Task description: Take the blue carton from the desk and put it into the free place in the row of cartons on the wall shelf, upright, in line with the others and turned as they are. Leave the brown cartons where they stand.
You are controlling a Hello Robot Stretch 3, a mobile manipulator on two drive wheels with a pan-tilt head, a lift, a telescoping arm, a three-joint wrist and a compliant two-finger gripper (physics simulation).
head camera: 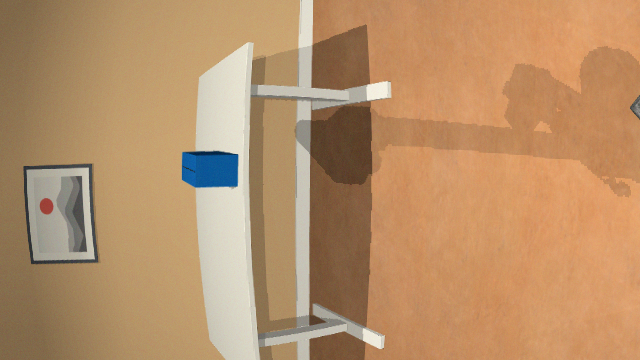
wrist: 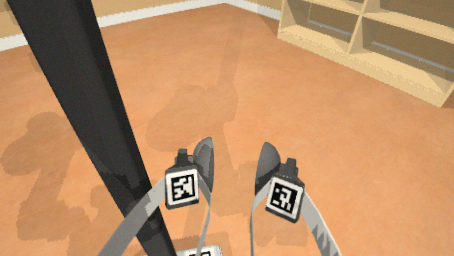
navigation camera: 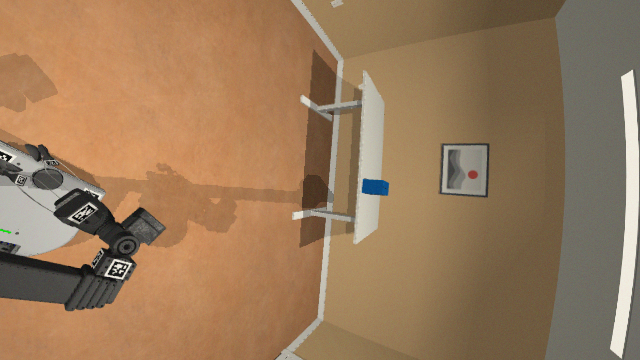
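Seen in the pictures: gripper, fingertip midpoint: [wrist: 236, 157] [navigation camera: 13, 151]; robot's base, link origin: [navigation camera: 48, 178].
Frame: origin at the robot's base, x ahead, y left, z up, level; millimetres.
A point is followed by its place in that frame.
Note:
A blue carton [head camera: 216, 170] @[x 850, y -1408, z 811 mm] [navigation camera: 374, 187] @[x 847, y -1410, z 829 mm] stands on the white desk [head camera: 220, 250] @[x 1306, y -1471, z 720 mm] [navigation camera: 372, 140] @[x 1364, y -1395, z 720 mm] against the far wall, close to the desk's front edge. A short dark line shows on its top. My gripper [wrist: 236, 157] @[x 45, y 77, z 555 mm] [navigation camera: 24, 160] is open; its two grey fingertips stand apart with floor showing between them. In the navigation view it is at the left edge, near my base and far from the desk and carton. The wall shelf and the brown cartons do not show in these views.
A framed picture [head camera: 60, 215] @[x 1422, y -1930, z 1578 mm] [navigation camera: 464, 170] @[x 1411, y -1936, z 1586 mm] hangs on the wall above the desk. Splayed white legs hold up the desk. A light wooden shelf unit [wrist: 390, 79] @[x 1229, y 951, z 36 mm] stands on the floor at upper right in the wrist view. My dark arm [navigation camera: 40, 280] @[x -97, y -60, z 793 mm] shows at lower left in the navigation view.

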